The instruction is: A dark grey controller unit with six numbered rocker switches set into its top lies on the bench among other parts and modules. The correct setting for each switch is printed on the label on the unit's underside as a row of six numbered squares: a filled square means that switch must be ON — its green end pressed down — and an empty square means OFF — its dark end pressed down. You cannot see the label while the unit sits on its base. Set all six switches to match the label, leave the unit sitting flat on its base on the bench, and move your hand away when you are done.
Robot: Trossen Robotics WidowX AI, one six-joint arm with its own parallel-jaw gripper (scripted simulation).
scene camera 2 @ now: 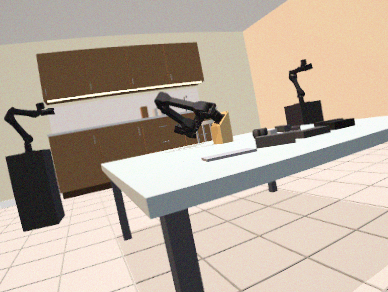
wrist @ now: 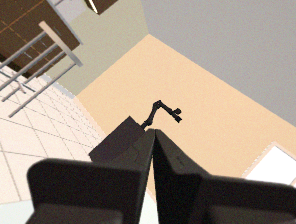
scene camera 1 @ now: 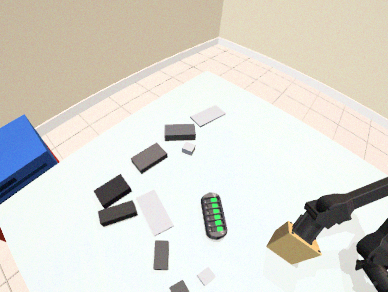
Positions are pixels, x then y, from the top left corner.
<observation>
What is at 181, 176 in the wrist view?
The gripper.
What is the gripper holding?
Nothing.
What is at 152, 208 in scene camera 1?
A pale plate.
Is the gripper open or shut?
Shut.
</observation>
